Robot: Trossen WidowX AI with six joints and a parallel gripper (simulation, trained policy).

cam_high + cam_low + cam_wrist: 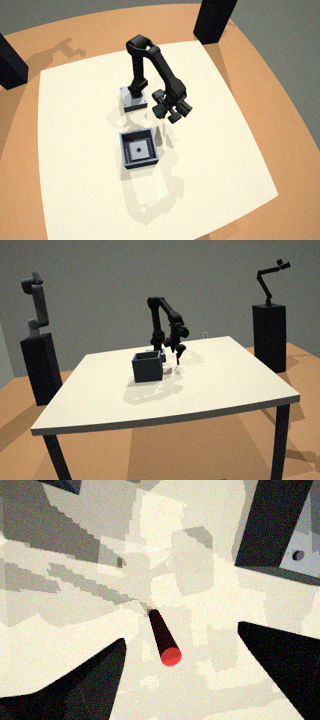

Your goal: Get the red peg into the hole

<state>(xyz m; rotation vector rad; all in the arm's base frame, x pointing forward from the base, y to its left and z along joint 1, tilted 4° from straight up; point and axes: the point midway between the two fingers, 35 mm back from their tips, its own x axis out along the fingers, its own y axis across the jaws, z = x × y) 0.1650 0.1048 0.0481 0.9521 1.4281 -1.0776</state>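
Now: gripper tip 1 cm short of the red peg, 1 cm to the right of it and 2 cm above it. From my gripper tip the other things lie so: plate (16 cm ahead, 20 cm to the right, 2 cm below).
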